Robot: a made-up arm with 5 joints.
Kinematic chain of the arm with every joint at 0, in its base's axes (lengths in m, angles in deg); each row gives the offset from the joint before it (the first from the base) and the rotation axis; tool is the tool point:
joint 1: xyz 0 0 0.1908 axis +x
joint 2: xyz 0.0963 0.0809 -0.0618 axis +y
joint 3: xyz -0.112 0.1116 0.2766 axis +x
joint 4: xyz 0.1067 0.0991 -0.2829 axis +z
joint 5: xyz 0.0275 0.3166 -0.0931 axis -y
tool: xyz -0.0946 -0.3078 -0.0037
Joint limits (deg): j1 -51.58..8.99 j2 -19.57..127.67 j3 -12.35..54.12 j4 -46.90..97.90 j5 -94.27..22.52
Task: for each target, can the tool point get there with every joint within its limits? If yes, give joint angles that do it. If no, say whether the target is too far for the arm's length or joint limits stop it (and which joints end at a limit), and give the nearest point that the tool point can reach.
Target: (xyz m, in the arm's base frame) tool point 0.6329 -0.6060 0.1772
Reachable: no: joint limits stop it (at a limit: joint 1, joint 2, joint 3, joint 4, joint 5) | nearest point 0.1369 -0.0632 -0.0414 | short by 0.767 m
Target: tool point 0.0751 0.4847 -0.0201
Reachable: yes | joints -28.86 29.33 45.91 10.36 -4.59
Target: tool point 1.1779 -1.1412 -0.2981
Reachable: no: too far | nearest point 0.1369 -0.0632 -0.0414 | short by 1.520 m
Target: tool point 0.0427 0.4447 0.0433
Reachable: yes | joints -7.52 -6.14 33.78 47.11 9.77
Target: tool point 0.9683 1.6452 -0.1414
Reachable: no: too far | nearest point 0.2518 0.6100 0.0676 | short by 1.276 m
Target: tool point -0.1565 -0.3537 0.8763
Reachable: no: joint limits stop it (at a limit: joint 1, joint 2, joint 3, joint 5) | nearest point 0.0158 0.1552 0.2850 | short by 0.799 m
